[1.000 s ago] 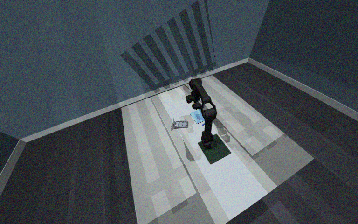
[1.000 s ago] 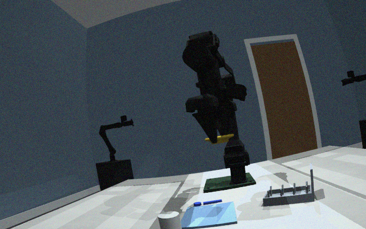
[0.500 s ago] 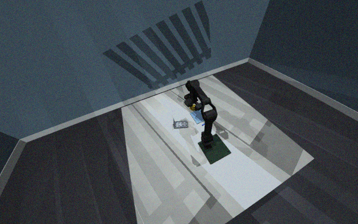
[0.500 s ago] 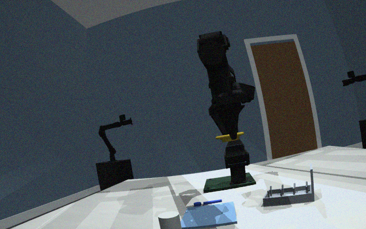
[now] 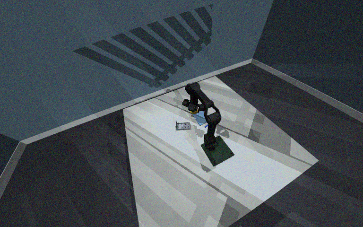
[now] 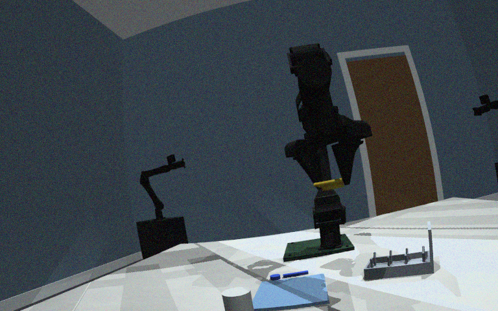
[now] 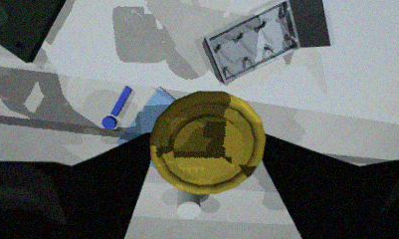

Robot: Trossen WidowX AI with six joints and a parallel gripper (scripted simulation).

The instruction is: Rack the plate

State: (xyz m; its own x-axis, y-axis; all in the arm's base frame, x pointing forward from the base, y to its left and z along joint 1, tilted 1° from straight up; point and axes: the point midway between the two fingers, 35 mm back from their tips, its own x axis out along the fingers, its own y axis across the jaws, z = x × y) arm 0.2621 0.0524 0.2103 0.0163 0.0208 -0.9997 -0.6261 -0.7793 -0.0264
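Right now my gripper tip is 110 mm to the right of the grey dish rack and 160 mm above it. From my gripper tip the other things lie so: blue mat: 50 mm ahead, 90 mm to the right, 180 mm below; then yellow plate: 10 mm above.
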